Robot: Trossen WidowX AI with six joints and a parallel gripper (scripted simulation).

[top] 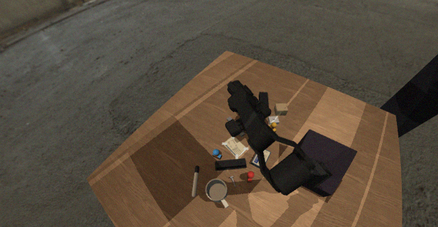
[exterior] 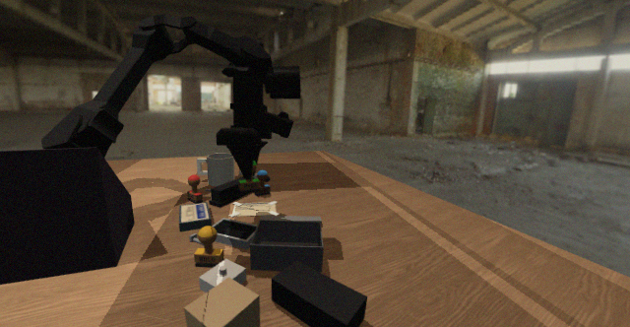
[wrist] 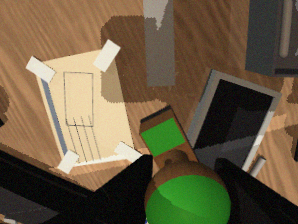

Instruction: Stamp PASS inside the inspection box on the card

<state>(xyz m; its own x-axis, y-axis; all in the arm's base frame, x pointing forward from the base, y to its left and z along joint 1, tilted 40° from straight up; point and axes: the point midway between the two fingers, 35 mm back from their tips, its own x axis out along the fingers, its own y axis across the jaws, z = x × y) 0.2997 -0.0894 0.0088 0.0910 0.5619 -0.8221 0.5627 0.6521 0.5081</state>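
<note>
Right now my gripper tip is 3 cm short of the cream card, 6 cm to the right of it and 10 cm above it. The rest, counted from my gripper tip: flat grey bar (8 cm ahead, 4 cm to the right, 10 cm below); green-knobbed stamp (1 cm below); ink pad (4 cm behind, 3 cm to the right, 10 cm below).
</note>
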